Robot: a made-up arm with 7 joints.
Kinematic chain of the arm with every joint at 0, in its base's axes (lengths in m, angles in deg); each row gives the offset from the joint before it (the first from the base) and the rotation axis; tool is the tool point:
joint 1: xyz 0 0 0.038 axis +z
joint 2: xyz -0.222 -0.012 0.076 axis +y
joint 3: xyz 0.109 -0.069 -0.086 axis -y
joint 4: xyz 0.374 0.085 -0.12 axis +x
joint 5: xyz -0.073 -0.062 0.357 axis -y
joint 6: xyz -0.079 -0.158 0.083 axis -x
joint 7: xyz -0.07 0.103 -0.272 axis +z
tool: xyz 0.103 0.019 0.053
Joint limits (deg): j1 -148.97..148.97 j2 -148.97..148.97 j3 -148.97..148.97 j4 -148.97..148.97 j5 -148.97..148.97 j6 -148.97..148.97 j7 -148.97..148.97
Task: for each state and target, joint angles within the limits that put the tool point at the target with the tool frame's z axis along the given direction. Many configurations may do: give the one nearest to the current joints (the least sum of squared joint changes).
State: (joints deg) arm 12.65 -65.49 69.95 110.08 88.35 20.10 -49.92
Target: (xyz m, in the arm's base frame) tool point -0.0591 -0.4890 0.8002 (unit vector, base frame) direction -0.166 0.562 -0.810
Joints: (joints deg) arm 28.78 -82.17 70.26 88.59 138.86 42.40 -45.82
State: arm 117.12 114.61 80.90 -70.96 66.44 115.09 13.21
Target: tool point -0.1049 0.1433 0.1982 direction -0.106 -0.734 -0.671
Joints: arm 136.47 114.52 82.03 -52.77 79.63 89.94 17.79
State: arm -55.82 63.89 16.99 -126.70 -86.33 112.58 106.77
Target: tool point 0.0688 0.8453 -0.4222 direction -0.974 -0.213 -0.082
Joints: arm -35.71 79.55 11.84 -142.94 -111.66 100.97 116.91
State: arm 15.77 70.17 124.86 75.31 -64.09 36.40 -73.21
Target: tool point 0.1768 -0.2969 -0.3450 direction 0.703 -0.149 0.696
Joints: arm 24.36 86.13 112.34 96.85 -65.39 24.63 -64.67
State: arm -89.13 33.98 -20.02 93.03 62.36 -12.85 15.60
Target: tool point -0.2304 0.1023 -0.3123 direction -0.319 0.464 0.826
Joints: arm -87.80 26.74 -58.89 67.70 81.91 -29.68 42.61
